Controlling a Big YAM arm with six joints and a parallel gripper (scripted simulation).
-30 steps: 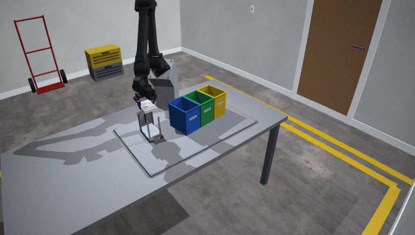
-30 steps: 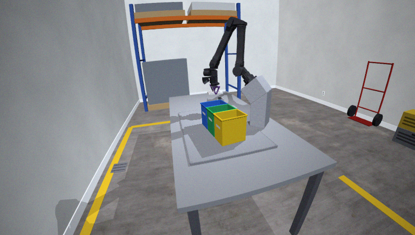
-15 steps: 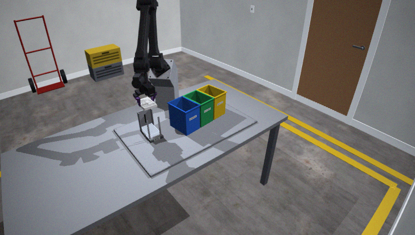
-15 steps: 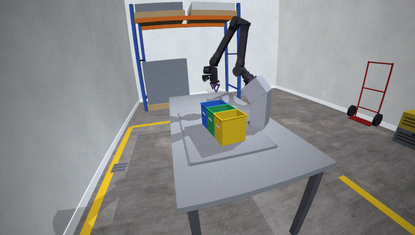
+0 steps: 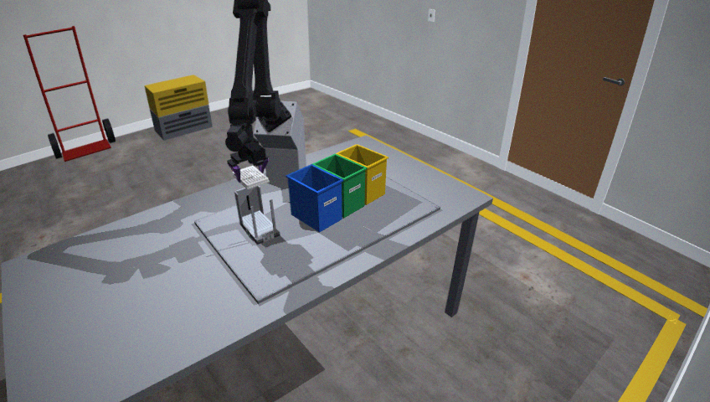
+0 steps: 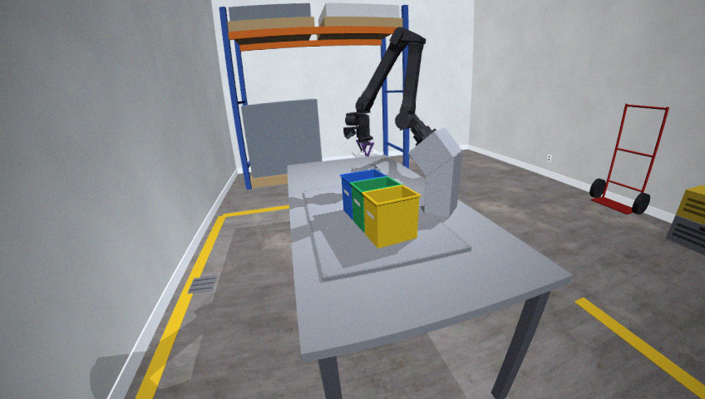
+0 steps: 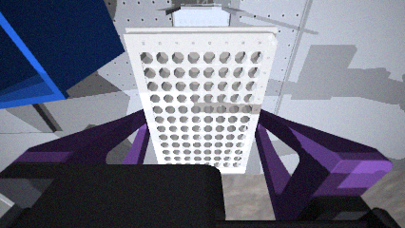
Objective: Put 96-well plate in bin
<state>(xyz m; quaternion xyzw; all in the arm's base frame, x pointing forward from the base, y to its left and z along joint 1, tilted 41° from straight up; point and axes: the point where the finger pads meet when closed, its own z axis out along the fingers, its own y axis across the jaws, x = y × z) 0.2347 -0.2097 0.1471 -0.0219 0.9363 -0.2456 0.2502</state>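
Now: hand 80 mm short of the green bin, 350 mm to the right of it and 140 mm above it. Also, from my hand: 96-well plate: right at my hand; yellow bin: 70 mm ahead, 480 mm to the left, 140 mm below; blue bin: 90 mm ahead, 220 mm to the left, 140 mm below.
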